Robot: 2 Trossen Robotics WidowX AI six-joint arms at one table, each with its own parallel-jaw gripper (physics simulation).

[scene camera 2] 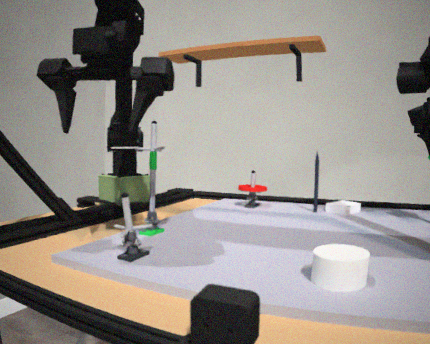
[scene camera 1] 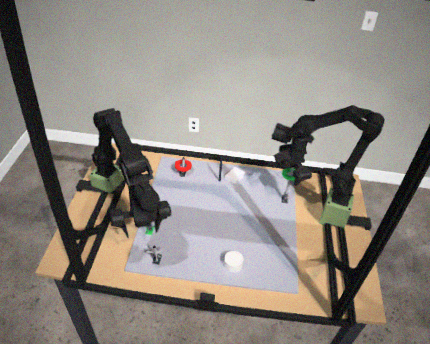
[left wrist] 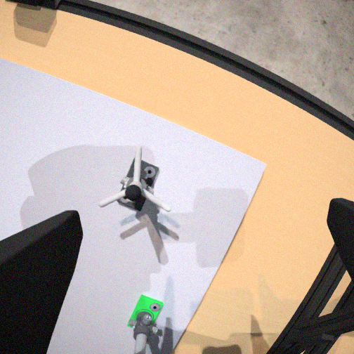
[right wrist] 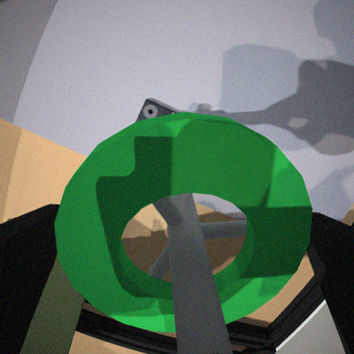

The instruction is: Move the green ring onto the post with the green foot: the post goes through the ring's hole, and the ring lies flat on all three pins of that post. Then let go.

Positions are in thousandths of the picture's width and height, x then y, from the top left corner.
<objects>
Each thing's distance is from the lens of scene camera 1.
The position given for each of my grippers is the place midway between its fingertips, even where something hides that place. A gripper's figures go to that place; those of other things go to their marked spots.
my left gripper (scene camera 1: 331, 682): 1.29 m
my right gripper (scene camera 1: 678, 516): 1.60 m
grey mat (scene camera 1: 490, 635): 1.55 m
</objects>
